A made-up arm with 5 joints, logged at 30 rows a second.
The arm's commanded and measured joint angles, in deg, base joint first. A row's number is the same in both.
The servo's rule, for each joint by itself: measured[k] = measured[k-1] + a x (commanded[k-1-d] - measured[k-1]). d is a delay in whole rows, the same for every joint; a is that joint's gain. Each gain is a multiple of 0.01, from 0.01 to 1. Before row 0 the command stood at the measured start. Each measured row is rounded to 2 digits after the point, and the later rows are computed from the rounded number. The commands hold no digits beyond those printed.
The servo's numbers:
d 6
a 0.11 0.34 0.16 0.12 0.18
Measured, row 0:
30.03, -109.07, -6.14, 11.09, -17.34
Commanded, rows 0 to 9:
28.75, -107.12, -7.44, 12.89, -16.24
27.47, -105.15, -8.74, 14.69, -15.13
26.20, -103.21, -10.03, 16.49, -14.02
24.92, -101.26, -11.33, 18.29, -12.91
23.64, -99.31, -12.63, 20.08, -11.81
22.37, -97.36, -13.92, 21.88, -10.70
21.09, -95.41, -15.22, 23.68, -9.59
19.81, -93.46, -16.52, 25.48, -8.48
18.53, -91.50, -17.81, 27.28, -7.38
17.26, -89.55, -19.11, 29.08, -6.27
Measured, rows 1 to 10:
30.03, -109.07, -6.14, 11.09, -17.34
30.03, -109.07, -6.14, 11.09, -17.34
30.03, -109.07, -6.14, 11.09, -17.34
30.03, -109.07, -6.14, 11.09, -17.34
30.03, -109.07, -6.14, 11.09, -17.34
30.03, -109.07, -6.14, 11.09, -17.34
29.89, -108.41, -6.35, 11.31, -17.14
29.62, -107.30, -6.73, 11.72, -16.78
29.24, -105.91, -7.26, 12.29, -16.28
28.76, -104.33, -7.91, 13.01, -15.67

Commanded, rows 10 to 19:
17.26, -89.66, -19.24, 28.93, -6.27
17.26, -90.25, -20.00, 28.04, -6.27
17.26, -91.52, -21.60, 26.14, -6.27
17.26, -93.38, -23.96, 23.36, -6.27
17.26, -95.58, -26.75, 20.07, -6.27
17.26, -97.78, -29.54, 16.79, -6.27
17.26, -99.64, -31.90, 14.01, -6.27
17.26, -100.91, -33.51, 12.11, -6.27
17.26, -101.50, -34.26, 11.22, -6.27
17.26, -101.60, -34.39, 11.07, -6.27
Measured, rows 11 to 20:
28.20, -102.62, -8.67, 13.86, -14.98
27.56, -100.83, -9.51, 14.82, -14.21
26.85, -98.99, -10.42, 15.88, -13.38
26.08, -97.11, -11.40, 17.03, -12.50
25.25, -95.20, -12.43, 18.26, -11.58
24.37, -93.28, -13.50, 19.56, -10.62
23.59, -92.05, -14.42, 20.68, -9.84
22.89, -91.44, -15.31, 21.56, -9.20
22.27, -91.47, -16.32, 22.11, -8.67
21.72, -92.12, -17.54, 22.26, -8.24

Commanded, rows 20 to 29:
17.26, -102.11, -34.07, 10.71, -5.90
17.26, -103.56, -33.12, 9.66, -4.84
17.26, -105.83, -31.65, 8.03, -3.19
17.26, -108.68, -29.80, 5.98, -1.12
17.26, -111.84, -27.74, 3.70, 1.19
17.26, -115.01, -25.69, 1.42, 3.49
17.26, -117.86, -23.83, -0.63, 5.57
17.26, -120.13, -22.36, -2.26, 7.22
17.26, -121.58, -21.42, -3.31, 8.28
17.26, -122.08, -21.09, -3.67, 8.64
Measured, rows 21 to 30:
21.23, -93.30, -19.01, 22.00, -7.89
20.79, -94.82, -20.69, 21.37, -7.60
20.40, -96.46, -22.48, 20.49, -7.36
20.05, -97.97, -24.24, 19.48, -7.16
19.74, -99.17, -25.84, 18.49, -7.00
19.47, -100.00, -27.21, 17.60, -6.87
19.23, -100.72, -28.31, 16.77, -6.70
19.01, -101.69, -29.08, 15.92, -6.37
18.82, -103.10, -29.49, 14.97, -5.80
18.65, -105.00, -29.54, 13.89, -4.96

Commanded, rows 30 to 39:
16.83, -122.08, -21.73, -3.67, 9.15
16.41, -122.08, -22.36, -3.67, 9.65
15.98, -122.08, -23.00, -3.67, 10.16
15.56, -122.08, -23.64, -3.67, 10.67
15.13, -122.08, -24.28, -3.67, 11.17
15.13, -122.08, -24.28, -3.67, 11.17
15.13, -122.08, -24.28, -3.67, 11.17
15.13, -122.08, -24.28, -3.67, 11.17
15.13, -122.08, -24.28, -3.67, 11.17
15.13, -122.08, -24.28, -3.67, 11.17
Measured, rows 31 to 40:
18.50, -107.33, -29.25, 12.67, -3.85
18.36, -109.94, -28.68, 11.32, -2.53
18.24, -112.63, -27.90, 9.89, -1.07
18.13, -115.18, -27.01, 8.43, 0.42
18.03, -117.36, -26.12, 7.02, 1.83
17.95, -118.96, -25.32, 5.74, 3.06
17.83, -120.02, -24.75, 4.61, 4.16
17.67, -120.72, -24.37, 3.62, 5.15
17.48, -121.18, -24.15, 2.75, 6.05
17.27, -121.49, -24.07, 1.98, 6.88

